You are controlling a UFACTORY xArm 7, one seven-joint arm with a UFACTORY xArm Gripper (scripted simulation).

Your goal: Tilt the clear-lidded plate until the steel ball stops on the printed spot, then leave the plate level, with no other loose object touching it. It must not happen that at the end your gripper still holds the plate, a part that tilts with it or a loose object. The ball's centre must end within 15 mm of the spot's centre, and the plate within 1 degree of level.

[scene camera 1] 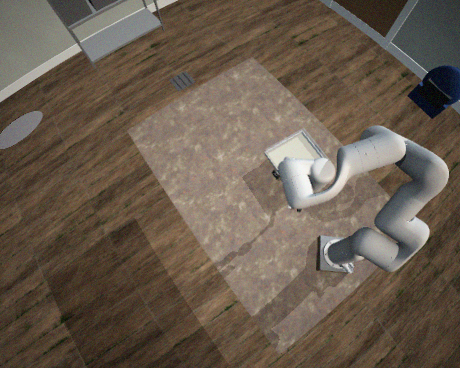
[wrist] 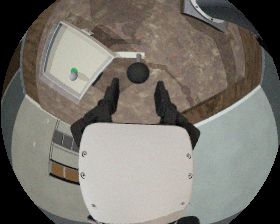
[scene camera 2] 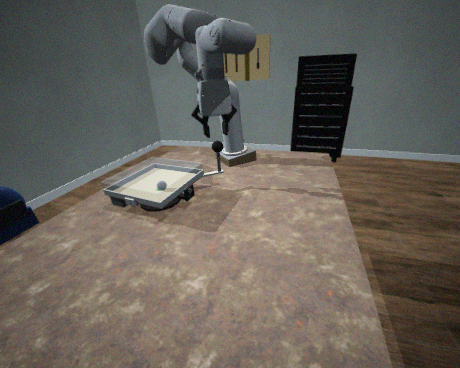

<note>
I see my gripper (scene camera 2: 216,135) and a clear-lidded plate (scene camera 2: 155,182).
My gripper is seen too in the wrist view (wrist: 137,86). The clear-lidded plate also shows in scene camera 1 (scene camera 1: 300,144) and in the wrist view (wrist: 72,59).
</note>
